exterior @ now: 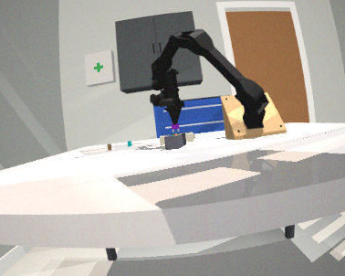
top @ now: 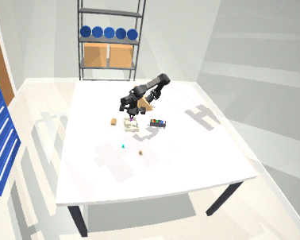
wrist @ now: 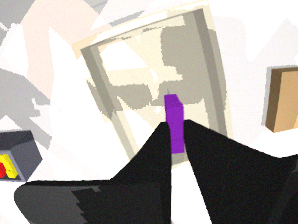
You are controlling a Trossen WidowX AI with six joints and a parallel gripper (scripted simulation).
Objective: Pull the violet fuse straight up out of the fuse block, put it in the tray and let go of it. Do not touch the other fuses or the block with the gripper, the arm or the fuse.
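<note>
My gripper tip is now 10 mm above the violet fuse. The rest, counted from my gripper tip: green fuse 210 mm to the left, 40 mm below, 10 mm ahead; shallow tray 70 mm below; blue fuse 240 mm to the left, 40 mm below, 20 mm ahead.
</note>
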